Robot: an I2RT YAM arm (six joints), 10 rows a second.
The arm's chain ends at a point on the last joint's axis. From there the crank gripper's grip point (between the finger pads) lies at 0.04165 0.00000 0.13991 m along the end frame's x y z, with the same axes.
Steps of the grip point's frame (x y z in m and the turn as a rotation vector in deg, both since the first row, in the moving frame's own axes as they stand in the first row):
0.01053, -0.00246, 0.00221, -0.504, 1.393, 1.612
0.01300, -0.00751, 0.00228, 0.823, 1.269, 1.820
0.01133, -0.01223, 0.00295, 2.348, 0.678, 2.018
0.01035, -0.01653, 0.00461, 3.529, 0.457, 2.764
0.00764, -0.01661, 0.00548, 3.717, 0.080, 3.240
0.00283, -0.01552, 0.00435, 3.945, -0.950, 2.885
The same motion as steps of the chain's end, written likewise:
0.00718, -0.00491, 0.00327, -0.504, 1.393, 1.612
0.00990, -0.00688, 0.00324, 0.823, 1.269, 1.820
0.00960, -0.00800, 0.00354, 2.348, 0.678, 2.018
0.00908, -0.00997, 0.00515, 3.529, 0.457, 2.764
0.00726, -0.00990, 0.00576, 3.717, 0.080, 3.240
0.00496, -0.00791, 0.00394, 3.945, -0.950, 2.885

